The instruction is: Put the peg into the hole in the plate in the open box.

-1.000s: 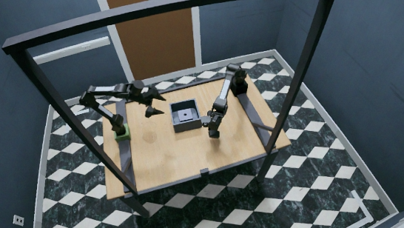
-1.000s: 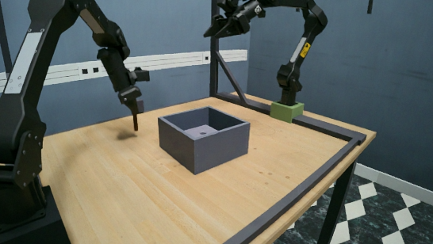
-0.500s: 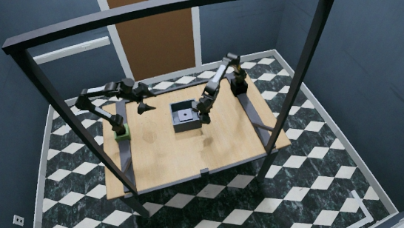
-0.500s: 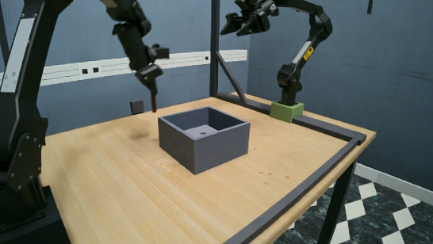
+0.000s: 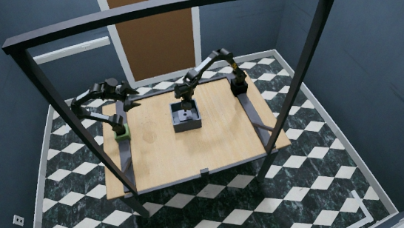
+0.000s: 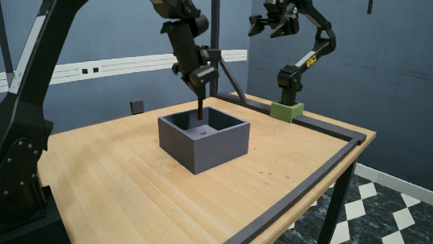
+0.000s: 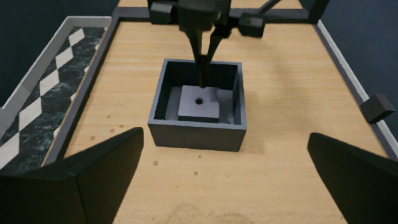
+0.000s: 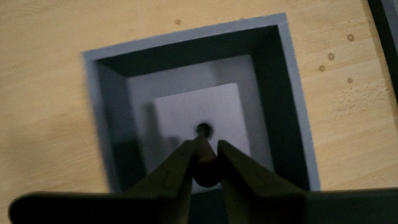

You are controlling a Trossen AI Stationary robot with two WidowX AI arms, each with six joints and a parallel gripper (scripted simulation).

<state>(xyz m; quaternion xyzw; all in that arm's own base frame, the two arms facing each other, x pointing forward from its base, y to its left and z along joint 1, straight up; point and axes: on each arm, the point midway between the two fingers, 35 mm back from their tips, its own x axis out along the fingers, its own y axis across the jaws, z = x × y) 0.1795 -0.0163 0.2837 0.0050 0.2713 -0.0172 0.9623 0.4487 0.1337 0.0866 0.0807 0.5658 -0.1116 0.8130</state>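
Right now my right hand is 50 mm above the dark brown peg. Round my right hand: pale plate: 150 mm below, 10 mm to the left, 10 mm ahead; box: 160 mm below, 10 mm to the left, 10 mm ahead.
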